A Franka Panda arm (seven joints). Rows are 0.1 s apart.
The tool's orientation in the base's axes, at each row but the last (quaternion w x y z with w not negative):
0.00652, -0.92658, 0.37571, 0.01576
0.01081, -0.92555, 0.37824, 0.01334
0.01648, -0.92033, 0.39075, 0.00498
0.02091, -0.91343, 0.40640, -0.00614
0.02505, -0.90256, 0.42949, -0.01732
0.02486, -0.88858, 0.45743, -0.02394
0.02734, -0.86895, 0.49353, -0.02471
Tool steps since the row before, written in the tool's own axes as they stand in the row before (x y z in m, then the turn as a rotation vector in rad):
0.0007, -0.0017, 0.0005, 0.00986, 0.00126, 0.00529
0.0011, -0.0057, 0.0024, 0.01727, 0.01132, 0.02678
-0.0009, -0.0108, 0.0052, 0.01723, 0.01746, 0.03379
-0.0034, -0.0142, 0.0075, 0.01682, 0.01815, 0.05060
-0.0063, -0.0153, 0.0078, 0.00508, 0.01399, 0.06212
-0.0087, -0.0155, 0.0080, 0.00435, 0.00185, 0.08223
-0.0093, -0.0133, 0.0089, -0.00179, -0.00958, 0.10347
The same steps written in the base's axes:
0.0017, 0.0007, -0.0005, 0.00607, -0.00764, -0.00562
0.0047, 0.0034, -0.0024, 0.00395, -0.01936, -0.02744
0.0072, 0.0083, -0.0049, -0.00047, -0.02335, -0.03461
0.0085, 0.0123, -0.0069, -0.00078, -0.02295, -0.05143
0.0083, 0.0148, -0.0069, -0.00435, -0.01087, -0.06280
0.0081, 0.0163, -0.0071, 0.00639, -0.00278, -0.08207
0.0073, 0.0150, -0.0081, 0.01452, 0.00883, -0.10253

